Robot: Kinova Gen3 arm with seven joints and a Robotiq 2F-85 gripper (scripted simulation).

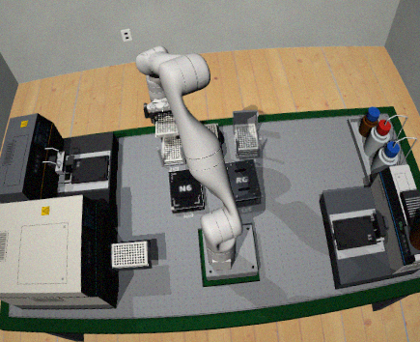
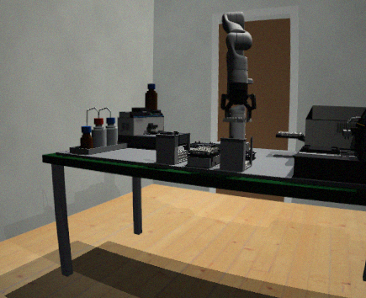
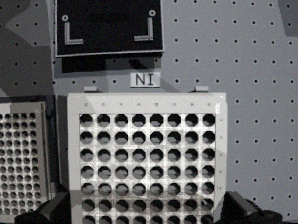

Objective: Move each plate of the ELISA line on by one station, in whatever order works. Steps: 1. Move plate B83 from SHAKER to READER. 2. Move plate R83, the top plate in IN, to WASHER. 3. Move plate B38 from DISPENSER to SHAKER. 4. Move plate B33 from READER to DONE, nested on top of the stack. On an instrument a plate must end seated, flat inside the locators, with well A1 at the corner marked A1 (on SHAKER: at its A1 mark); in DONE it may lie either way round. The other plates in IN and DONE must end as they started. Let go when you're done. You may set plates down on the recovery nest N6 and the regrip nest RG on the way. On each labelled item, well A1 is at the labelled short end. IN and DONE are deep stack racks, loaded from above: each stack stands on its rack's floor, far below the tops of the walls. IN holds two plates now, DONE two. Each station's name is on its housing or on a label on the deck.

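The washer tray lies 12 cm behind my hand, 32 cm to the left of it and 12 cm below it. The rest, counted from my hand: dark reader tray: 48 cm behind, 13 cm to the left, 10 cm below; then N6 nest: 19 cm behind, 5 cm to the right, 17 cm below; then regrip nest: 19 cm behind, 26 cm to the right, 15 cm below.
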